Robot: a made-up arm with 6 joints.
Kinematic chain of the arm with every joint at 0, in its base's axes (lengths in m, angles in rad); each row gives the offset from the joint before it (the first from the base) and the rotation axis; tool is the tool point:
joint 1: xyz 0 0 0.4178 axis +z
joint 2: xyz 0 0 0 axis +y
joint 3: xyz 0 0 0.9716 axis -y
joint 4: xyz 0 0 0 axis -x
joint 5: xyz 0.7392 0 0 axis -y
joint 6: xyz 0 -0.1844 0 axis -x
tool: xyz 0 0 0
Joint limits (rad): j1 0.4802..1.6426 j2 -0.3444..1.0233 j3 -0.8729..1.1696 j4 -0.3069..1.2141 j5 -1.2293..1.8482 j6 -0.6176..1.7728
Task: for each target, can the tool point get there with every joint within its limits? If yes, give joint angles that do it. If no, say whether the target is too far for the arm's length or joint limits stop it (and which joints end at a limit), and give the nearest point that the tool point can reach.
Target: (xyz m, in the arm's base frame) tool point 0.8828 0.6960 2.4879
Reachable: no: too far | nearest point 0.6467 0.5099 1.9343 | short by 0.630 m
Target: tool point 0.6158 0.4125 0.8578
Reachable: yes | joints 0.8408 0.1929 -0.5552 -0.0798 1.5128 -0.0373
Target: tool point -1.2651 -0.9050 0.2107
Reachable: no: joint limits stop it (at a limit: joint 1, joint 2, joint 3, joint 4) | nearest point 0.3315 -0.0255 0.9115 | short by 1.953 m
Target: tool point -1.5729 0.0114 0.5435
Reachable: no: joint limits stop it (at a limit: joint 1, joint 3, joint 4) | nearest point 0.0240 0.5635 0.9848 | short by 1.746 m
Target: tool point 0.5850 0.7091 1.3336
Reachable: yes | joints 0.9779 0.1649 -0.1066 1.0678 -0.3008 0.1474
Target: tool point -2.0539 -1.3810 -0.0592
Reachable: no: too far | nearest point 0.3315 -0.0255 0.9115 | short by 2.910 m
